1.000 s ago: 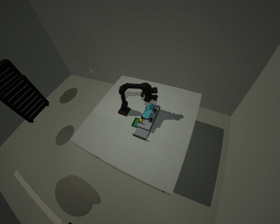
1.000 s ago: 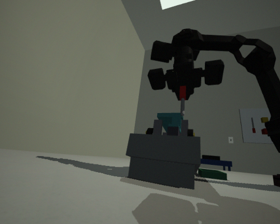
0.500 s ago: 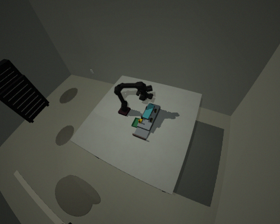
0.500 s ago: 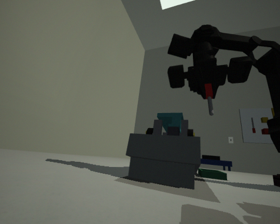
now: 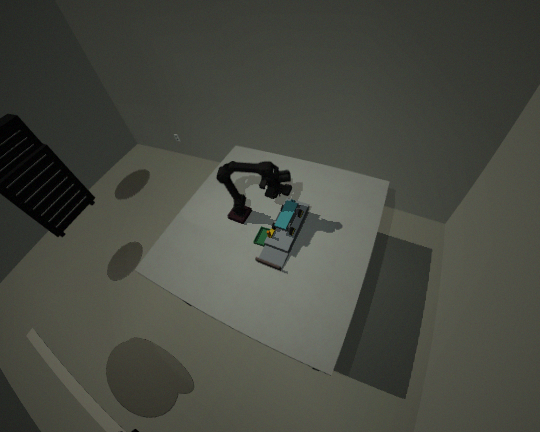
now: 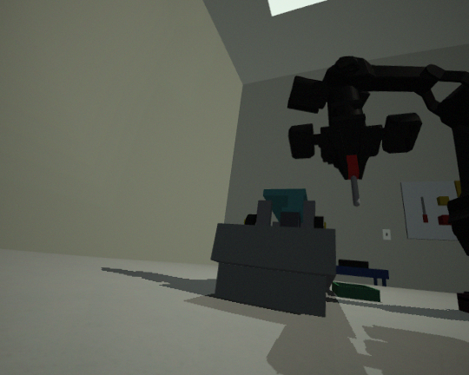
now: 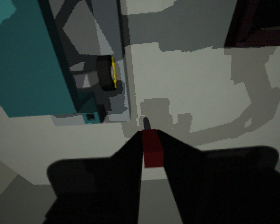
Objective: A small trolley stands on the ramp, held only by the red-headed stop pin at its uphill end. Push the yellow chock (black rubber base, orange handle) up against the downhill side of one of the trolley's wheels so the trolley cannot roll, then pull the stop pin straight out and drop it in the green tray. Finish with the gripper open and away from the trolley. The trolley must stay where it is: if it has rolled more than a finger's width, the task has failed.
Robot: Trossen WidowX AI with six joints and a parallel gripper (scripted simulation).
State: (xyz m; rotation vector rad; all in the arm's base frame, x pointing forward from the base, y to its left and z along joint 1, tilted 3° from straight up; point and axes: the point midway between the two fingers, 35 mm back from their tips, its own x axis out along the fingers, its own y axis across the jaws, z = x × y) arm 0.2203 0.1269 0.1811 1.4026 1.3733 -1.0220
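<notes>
The yellow chock lies 50 mm ahead of my gripper tip, 220 mm to the right of it and 90 mm below it. From my gripper tip the other things lie so: red-headed stop pin (right at my gripper tip); grey ramp block (100 mm ahead, 110 mm to the right, 120 mm below); teal trolley (100 mm ahead, 110 mm to the right, 60 mm below).
</notes>
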